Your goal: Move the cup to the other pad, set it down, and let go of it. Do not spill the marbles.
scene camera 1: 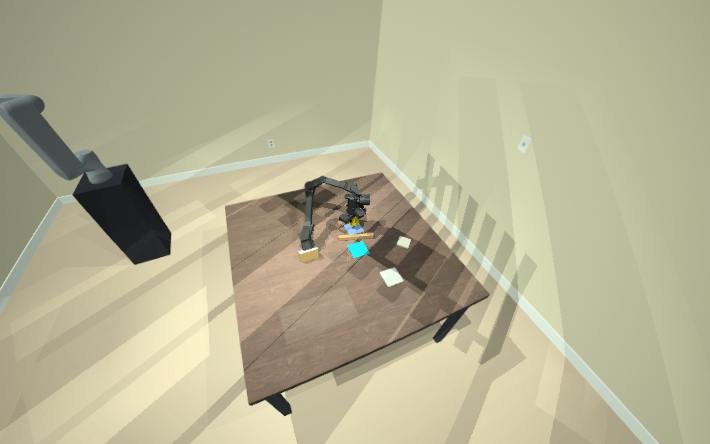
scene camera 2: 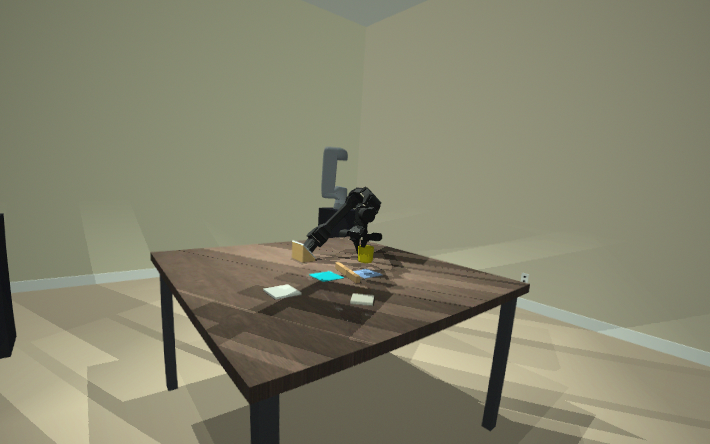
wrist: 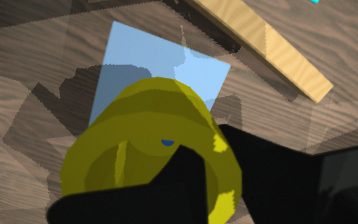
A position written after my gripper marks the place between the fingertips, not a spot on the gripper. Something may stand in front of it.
In view: my gripper (wrist: 208, 134) and a yellow cup (wrist: 122, 147).
